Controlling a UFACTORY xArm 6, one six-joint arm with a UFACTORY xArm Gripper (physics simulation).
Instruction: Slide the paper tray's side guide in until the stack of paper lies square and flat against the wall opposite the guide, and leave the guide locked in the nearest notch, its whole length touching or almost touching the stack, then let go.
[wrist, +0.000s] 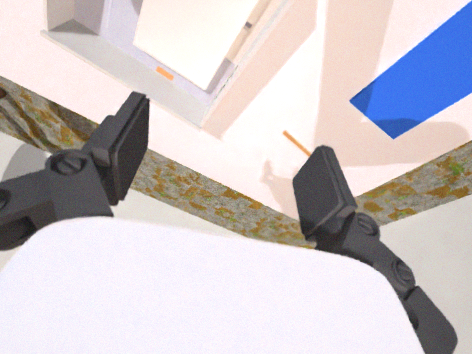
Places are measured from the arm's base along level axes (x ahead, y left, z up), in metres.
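Pixels of known places: gripper, between the fingertips: (232, 143).
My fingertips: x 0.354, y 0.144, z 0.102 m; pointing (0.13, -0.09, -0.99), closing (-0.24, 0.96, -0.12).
Observation:
For each thing: its top centre in the pictures, then the offset to it from my fingertips. "*": a spot on its surface instead.
- paper tray, centre of its top: (151, 3) dx +0.080, dy -0.136, dz -0.253 m
- paper, centre of its top: (192, 14) dx +0.081, dy -0.091, dz -0.307 m
- orange mark, a spot on its surface: (164, 73) * dx +0.221, dy -0.104, dz -0.329 m
- thin orange stick, centre of its top: (306, 153) dx +0.206, dy +0.274, dz -0.341 m
- blue block, centre of its top: (425, 85) dx -0.055, dy +0.310, dz -0.340 m
The paper tray (125, 70) shows in part at the top of the wrist view, with its near corner toward the middle. The cream stack of paper (195, 40) lies inside it, one corner close to the tray's near corner and one long edge beside the right-hand wall. Whether it lies fully flat and square against a wall I cannot tell, as its far part is cut off. The side guide does not show clearly. My gripper (232, 143) is open and empty, its fingers wide apart on the near side of the tray, apart from the tray and paper.
An orange mark (164, 73) is inside the tray's near side. A thin orange stick (296, 143) lies beside the right finger. A blue block (417, 72) is at the upper right. The table's mottled stone-like edge (200, 190) runs behind the fingers.

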